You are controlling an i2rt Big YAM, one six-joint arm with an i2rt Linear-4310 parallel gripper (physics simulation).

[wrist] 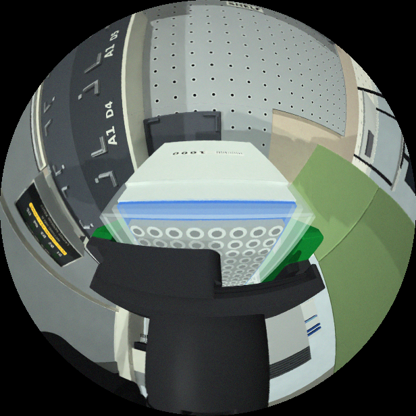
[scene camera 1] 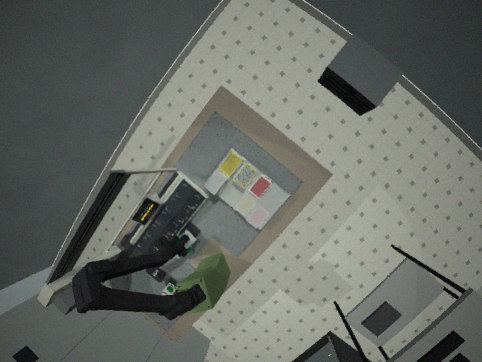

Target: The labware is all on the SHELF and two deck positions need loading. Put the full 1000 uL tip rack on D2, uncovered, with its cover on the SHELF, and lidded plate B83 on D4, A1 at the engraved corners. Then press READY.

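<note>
My gripper point(scene camera 1: 188, 243) point(wrist: 207, 237) is shut on the 1000 uL tip rack point(scene camera 1: 189, 238) point(wrist: 207, 172), one green finger at each side. A clear cover point(wrist: 308, 216) is on the rack, with rings of tips showing through it. The rack hangs beside the dark deck point(scene camera 1: 175, 210) point(wrist: 80, 120); its height is hard to judge. D4 point(wrist: 109, 110) and D5 point(wrist: 114, 35) are readable on the deck; D2 is not readable. The shelf point(scene camera 1: 279, 200) holds yellow, grey-yellow, red, cream and pink labware. Plate B83 cannot be picked out, and no READY button can be made out.
A dark corner-marked pad point(wrist: 182, 131) lies beyond the rack. A large green block point(scene camera 1: 215, 275) point(wrist: 365, 240) stands close on the right in the wrist view. A display panel point(scene camera 1: 146, 212) point(wrist: 47, 232) stands on the deck's far side. A perforated grey surface point(wrist: 240, 70) extends past the pad.
</note>
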